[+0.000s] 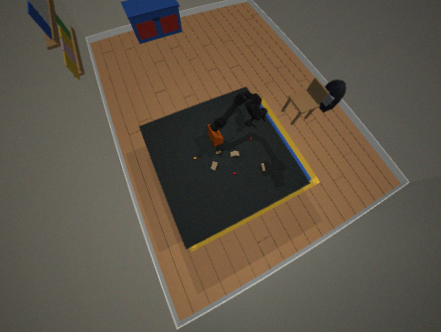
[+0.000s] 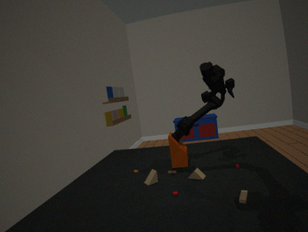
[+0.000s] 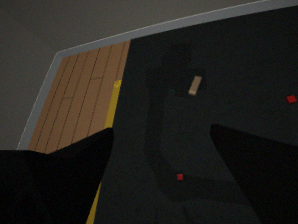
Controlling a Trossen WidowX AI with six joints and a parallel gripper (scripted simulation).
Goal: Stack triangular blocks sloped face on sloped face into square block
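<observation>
Right now my gripper tip is 10 mm short of the tan square block, 190 mm to the left of it and 350 mm above it. The rest, counted from my gripper tip: tan piece: 260 mm ahead, 20 mm to the right, 370 mm below; orange cube: 140 mm behind, 560 mm to the right, 370 mm below.
</observation>
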